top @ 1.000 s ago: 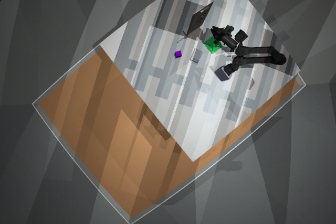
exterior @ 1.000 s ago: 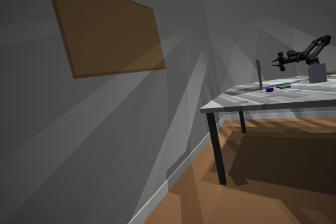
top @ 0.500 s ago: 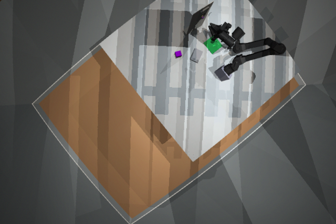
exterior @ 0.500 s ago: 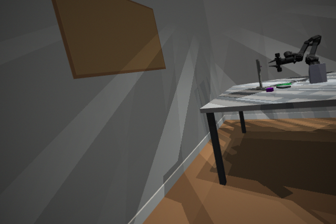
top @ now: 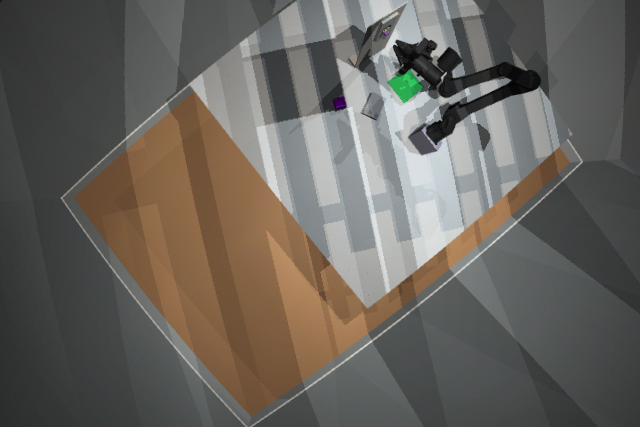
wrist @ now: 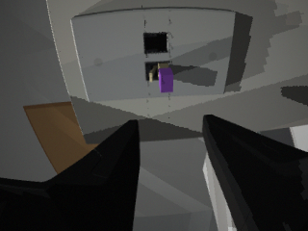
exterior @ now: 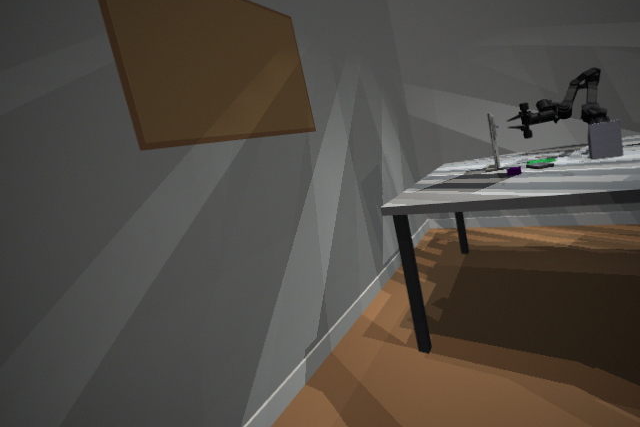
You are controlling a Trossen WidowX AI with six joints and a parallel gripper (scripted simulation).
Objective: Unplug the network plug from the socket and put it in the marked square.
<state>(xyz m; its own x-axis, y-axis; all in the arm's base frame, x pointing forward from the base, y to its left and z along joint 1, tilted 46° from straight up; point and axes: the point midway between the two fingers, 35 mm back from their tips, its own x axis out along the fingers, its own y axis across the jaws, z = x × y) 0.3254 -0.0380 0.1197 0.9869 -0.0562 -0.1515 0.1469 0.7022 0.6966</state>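
Now: gripper tip 60 mm short of the network plug and 10 mm to the left of it. From my gripper tip the other things lie so: flat grey plate (230 mm below, 140 mm to the left, 100 mm behind); then upright panel (90 mm below, 80 mm ahead, 20 mm to the right); then green marked square (230 mm below, 130 mm behind, 30 mm to the right).
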